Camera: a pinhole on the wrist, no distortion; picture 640 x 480 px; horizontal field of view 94.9 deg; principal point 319.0 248.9 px. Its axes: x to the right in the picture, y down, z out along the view. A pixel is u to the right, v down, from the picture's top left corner.
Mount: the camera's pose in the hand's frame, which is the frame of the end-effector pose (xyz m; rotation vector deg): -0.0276 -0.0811 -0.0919 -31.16 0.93 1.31
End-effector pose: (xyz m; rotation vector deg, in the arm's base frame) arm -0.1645 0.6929 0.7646 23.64 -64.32 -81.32
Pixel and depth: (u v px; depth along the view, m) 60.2 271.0 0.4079
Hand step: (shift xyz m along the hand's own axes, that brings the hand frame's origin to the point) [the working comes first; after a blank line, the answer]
In the camera's frame: -0.3594 0.0307 0.4079

-0.3838 0.1500 0.2490
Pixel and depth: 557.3 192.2 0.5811
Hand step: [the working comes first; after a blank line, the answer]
In the camera's frame: 0.4714 -0.1122 0.5811

0.4520 0.1319 0.4532
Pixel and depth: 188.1 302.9 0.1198
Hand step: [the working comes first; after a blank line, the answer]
In the camera's frame: -0.0534 0.0220 0.1198

-0.0804 -0.0012 0.0004
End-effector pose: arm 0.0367 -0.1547 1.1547 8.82 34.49 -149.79
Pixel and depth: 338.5 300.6 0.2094
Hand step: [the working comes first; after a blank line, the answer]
In the camera's frame: 0.0139 0.0369 0.2094

-0.0127 0.0590 0.0679
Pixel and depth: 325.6 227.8 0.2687
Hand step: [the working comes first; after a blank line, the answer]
In the camera's frame: 0.0060 -0.0193 0.2687

-0.0185 0.0416 0.1479
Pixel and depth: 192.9 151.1 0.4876
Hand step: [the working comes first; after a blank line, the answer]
In the camera's frame: -0.2093 -0.1623 0.4876

-0.2280 0.0287 0.4138
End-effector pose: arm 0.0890 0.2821 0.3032 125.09 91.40 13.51
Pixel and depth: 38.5 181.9 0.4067
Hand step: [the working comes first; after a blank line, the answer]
In the camera's frame: -0.3884 -0.0928 0.4067

-0.4096 0.0433 0.3124
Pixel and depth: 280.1 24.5 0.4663
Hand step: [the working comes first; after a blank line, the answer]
In the camera's frame: -0.0618 -0.3562 0.4663

-0.0757 -0.1456 0.4926
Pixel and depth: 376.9 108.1 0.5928
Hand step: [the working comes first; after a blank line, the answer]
In the camera's frame: 0.1168 -0.2841 0.5928

0.1022 -0.0153 0.5597
